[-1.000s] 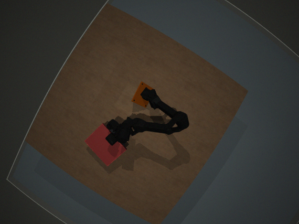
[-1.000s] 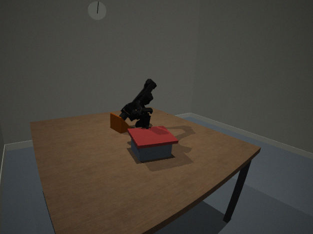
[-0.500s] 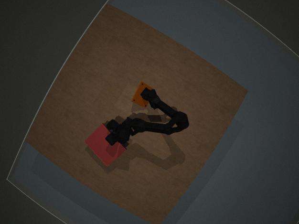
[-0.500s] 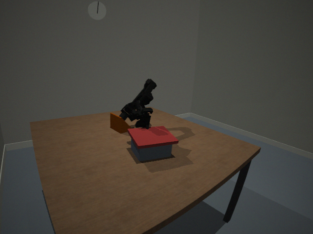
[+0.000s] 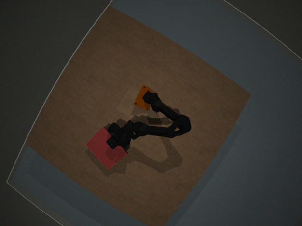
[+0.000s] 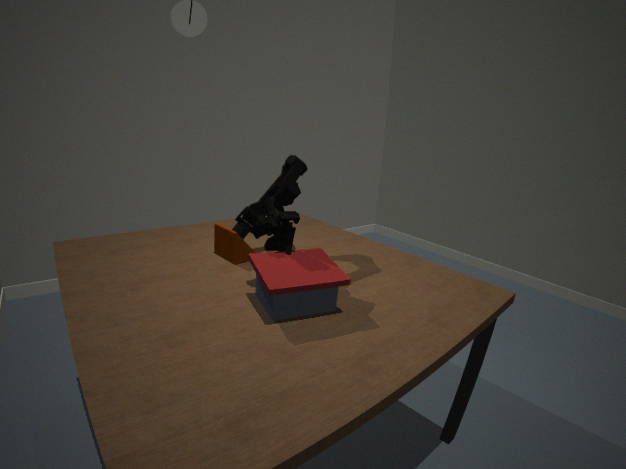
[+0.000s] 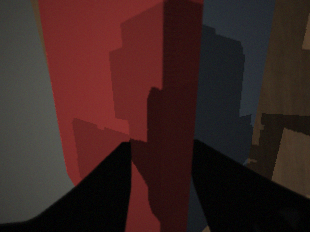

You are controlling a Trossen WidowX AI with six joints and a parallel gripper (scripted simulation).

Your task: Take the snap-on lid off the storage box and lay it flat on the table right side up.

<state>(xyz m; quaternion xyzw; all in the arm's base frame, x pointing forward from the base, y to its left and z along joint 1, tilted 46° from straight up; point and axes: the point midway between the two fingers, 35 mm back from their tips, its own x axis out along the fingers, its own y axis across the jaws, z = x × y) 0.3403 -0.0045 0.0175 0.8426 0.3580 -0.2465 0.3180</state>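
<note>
The red lid is 8 cm ahead of my gripper tip and 1 cm to the right of it. Also, from my gripper tip: blue-grey storage box: 7 cm ahead, 1 cm to the right, 6 cm below.
</note>
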